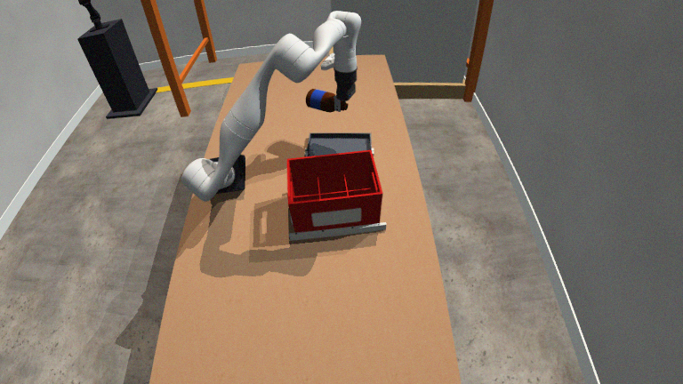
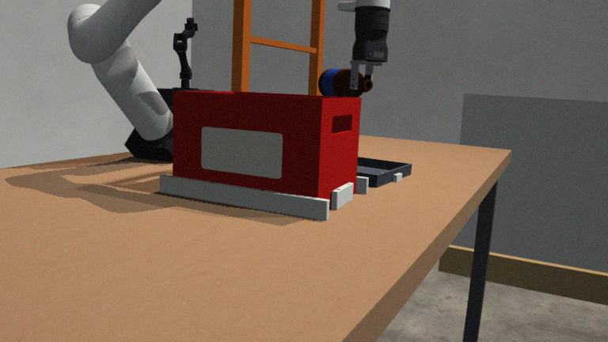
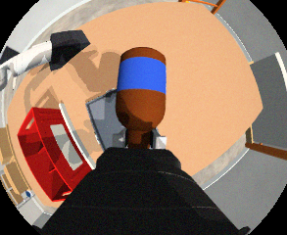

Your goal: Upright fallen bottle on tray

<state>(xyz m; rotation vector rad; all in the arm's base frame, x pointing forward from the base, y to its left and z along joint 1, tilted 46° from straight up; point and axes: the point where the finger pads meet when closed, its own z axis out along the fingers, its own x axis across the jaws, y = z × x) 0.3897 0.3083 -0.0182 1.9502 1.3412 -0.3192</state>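
Now: the brown bottle 5 cm behind my hand, 2 cm to the left of it and 1 cm below it. Also, from my hand: dark grey tray 1 cm behind, 5 cm to the right, 19 cm below; red crate 2 cm behind, 32 cm to the right, 12 cm below.
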